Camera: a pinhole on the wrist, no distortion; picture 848 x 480 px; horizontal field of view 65.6 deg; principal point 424.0 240.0 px. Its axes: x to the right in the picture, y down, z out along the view. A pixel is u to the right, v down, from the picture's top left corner.
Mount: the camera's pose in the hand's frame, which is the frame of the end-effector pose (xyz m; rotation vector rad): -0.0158 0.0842 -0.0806 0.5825 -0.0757 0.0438
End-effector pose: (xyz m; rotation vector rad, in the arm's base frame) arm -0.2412 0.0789 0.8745 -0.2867 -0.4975 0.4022
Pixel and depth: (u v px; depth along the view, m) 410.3 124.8 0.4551
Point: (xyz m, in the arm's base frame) -0.3389 -0.1051 1.1531
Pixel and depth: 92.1 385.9 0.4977
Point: -0.6445 -0.0819 1.1040
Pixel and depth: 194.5 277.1 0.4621
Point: -0.5168 -0.0941 1.1031
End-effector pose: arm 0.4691 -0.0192 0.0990 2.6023 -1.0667 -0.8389
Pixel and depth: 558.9 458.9 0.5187
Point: 0.2675 -0.0026 -0.3148
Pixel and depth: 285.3 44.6 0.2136
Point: 0.4459 0.0931 0.0468
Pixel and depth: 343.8 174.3 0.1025
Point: 0.4398 -0.0094 0.1223
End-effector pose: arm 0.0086 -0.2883 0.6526 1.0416 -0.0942 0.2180
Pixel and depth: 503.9 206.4 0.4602
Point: 0.0720 -0.6318 0.6445
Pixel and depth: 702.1 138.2 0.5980
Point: 0.2908 -0.7496 0.6166
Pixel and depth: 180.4 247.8 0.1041
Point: -0.0562 -0.2863 0.6664
